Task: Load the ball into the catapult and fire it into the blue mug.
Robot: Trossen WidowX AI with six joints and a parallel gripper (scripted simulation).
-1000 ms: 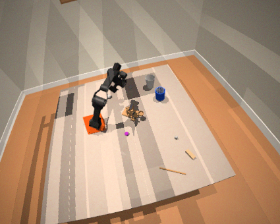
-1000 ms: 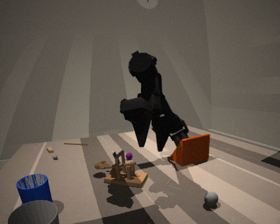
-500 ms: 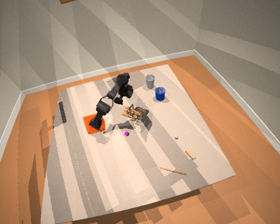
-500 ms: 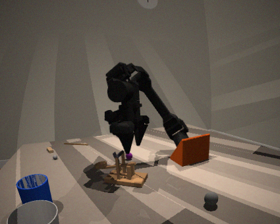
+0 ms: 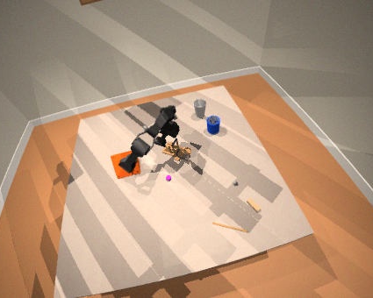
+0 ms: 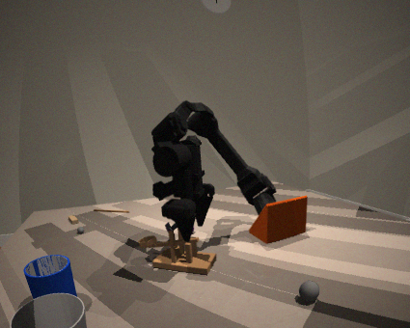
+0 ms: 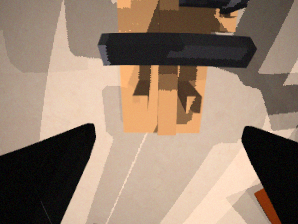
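The catapult frame lies 3 cm to the right of my gripper tip, 3 cm ahead of it and 1 cm below it. Round my gripper tip: purple ball (20 cm to the right, 8 cm behind, 7 cm below); blue mug (33 cm ahead, 6 cm below, 4 cm to the left); wooden catapult (6 cm to the right, 4 cm below, 4 cm ahead).
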